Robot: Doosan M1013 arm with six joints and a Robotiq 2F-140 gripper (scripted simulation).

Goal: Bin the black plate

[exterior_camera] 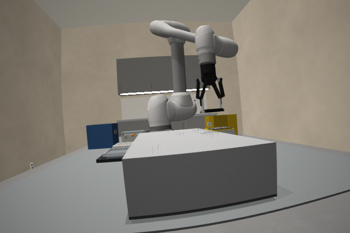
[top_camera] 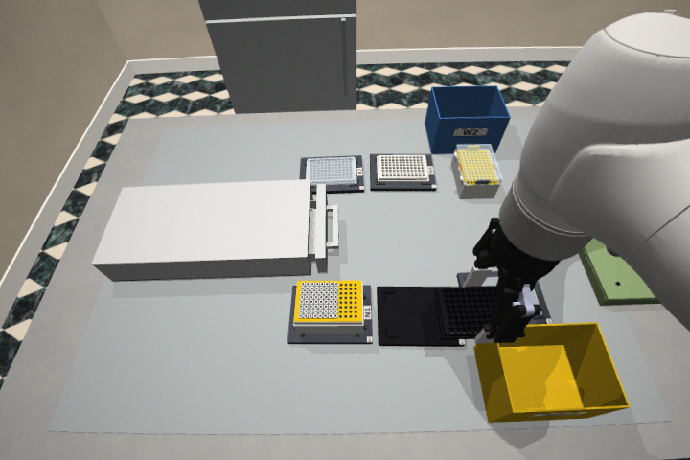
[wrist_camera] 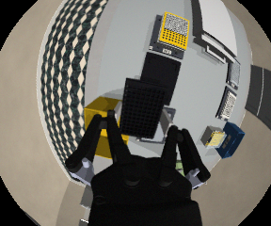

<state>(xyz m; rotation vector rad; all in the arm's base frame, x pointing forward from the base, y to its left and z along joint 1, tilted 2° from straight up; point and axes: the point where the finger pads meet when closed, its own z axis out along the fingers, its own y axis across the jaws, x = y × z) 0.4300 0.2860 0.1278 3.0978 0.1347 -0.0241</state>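
The yellow bin W1 is 120 mm behind my hand, 70 mm to the left of it and 130 mm below it. From my hand the other things lie so: pale lid: 100 mm behind, 90 mm to the right, 150 mm below; black nest N3: 70 mm ahead, 40 mm to the right, 160 mm below; black plate: 20 mm below.
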